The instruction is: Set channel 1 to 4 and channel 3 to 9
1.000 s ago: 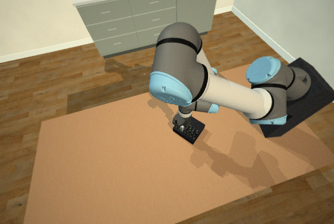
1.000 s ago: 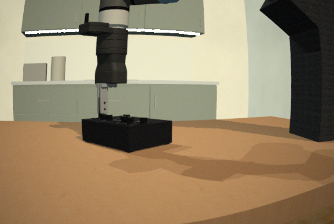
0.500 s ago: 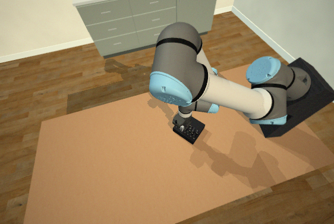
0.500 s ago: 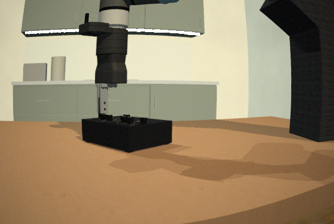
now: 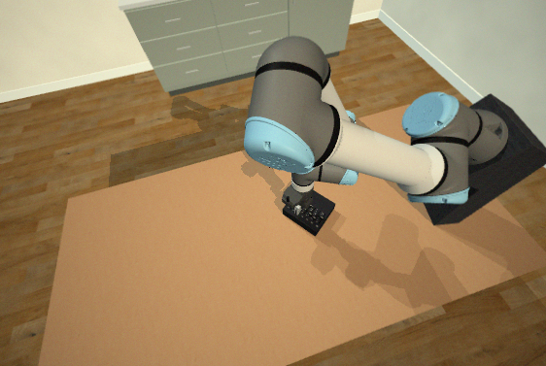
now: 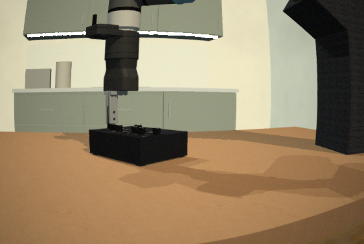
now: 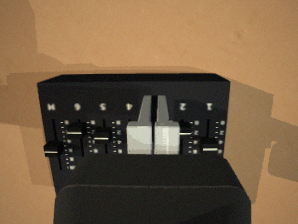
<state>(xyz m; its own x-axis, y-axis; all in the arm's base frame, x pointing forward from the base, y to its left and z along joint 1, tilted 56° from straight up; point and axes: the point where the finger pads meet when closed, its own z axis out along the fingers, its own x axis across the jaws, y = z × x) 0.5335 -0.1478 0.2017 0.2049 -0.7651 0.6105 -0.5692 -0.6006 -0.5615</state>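
Now: the channel 3 cap 3 cm below my hand, 2 cm behind it and 1 cm to the right of it. Round my hand: channel 2 cap 3 cm to the right, 3 cm below, 1 cm behind; channel 5 cap 4 cm behind, 3 cm to the left, 3 cm below; channel 1 cap 5 cm to the right, 3 cm below, 2 cm behind.
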